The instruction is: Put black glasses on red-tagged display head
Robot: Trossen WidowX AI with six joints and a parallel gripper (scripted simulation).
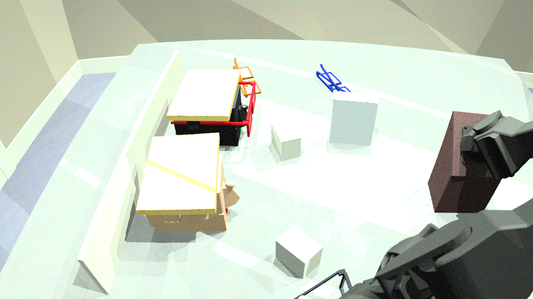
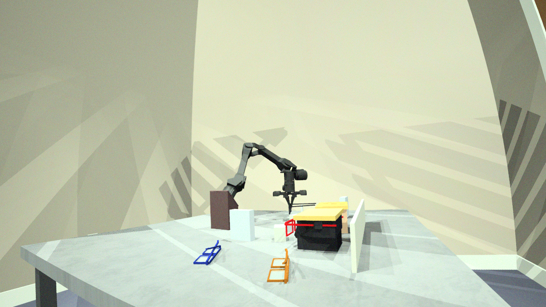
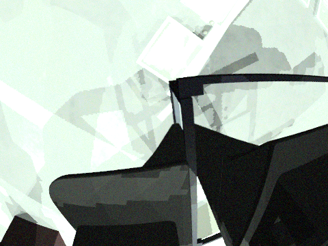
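My gripper tip is now 26 cm short of the tan display head and 25 cm to the left of it. From my gripper tip the other things lie so: white wall panel: 40 cm ahead, 36 cm to the right; then black display head: 47 cm to the right, 27 cm ahead; then white peg: 8 cm ahead, 5 cm to the right, 3 cm below.
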